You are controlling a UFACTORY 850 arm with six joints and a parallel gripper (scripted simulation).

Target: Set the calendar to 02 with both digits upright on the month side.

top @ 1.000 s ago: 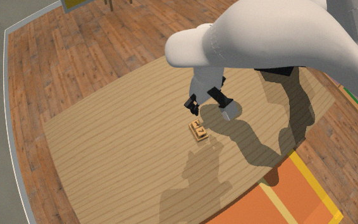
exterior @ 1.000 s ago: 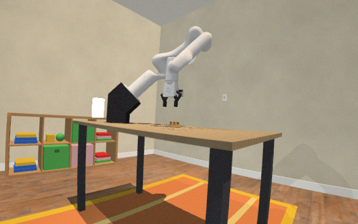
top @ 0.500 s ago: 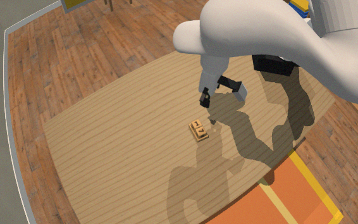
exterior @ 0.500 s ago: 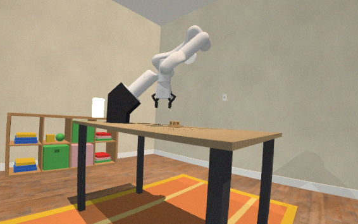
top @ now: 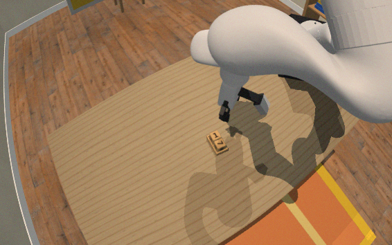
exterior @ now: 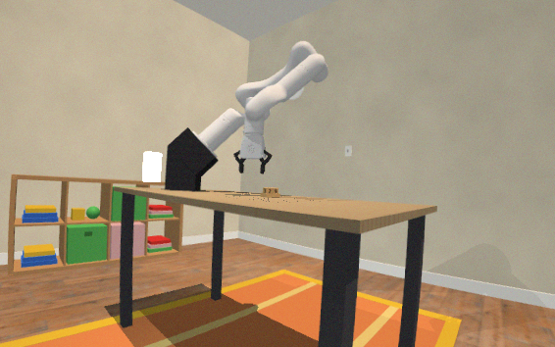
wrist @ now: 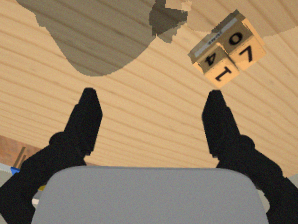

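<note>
Now: the wooden cube 7 cm ahead of my hand, 3 cm to the left of it and 8 cm below it. Round my hand: wooden calendar tray 7 cm ahead, 5 cm to the left, 10 cm below.
</note>
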